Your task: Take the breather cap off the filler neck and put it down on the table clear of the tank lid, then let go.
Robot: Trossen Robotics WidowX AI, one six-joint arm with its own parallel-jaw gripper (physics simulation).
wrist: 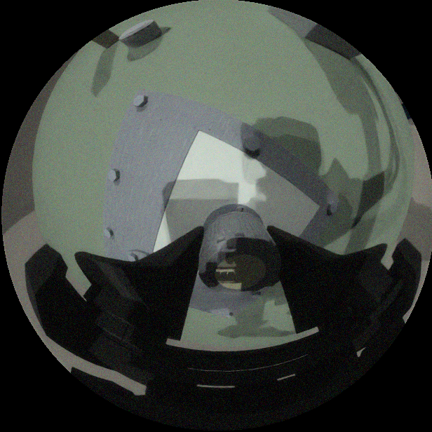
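Note:
The breather cap (241, 245) is a dark grey, ribbed cylinder with a glossy end facing the camera, low in the middle of the wrist view. My gripper (235, 231) is shut on it, with one black finger against each side. The cap stands over the tank lid (137, 150), a grey bolted plate with a pale, shiny square area in its middle. The cap hides the filler neck, so I cannot tell whether the two are apart.
A green surface (200, 65) lies around the lid. A short grey disc-like piece (142, 34) is at the upper left. A dark block (332, 42) shows at the upper right edge. Shadows fall across the right side.

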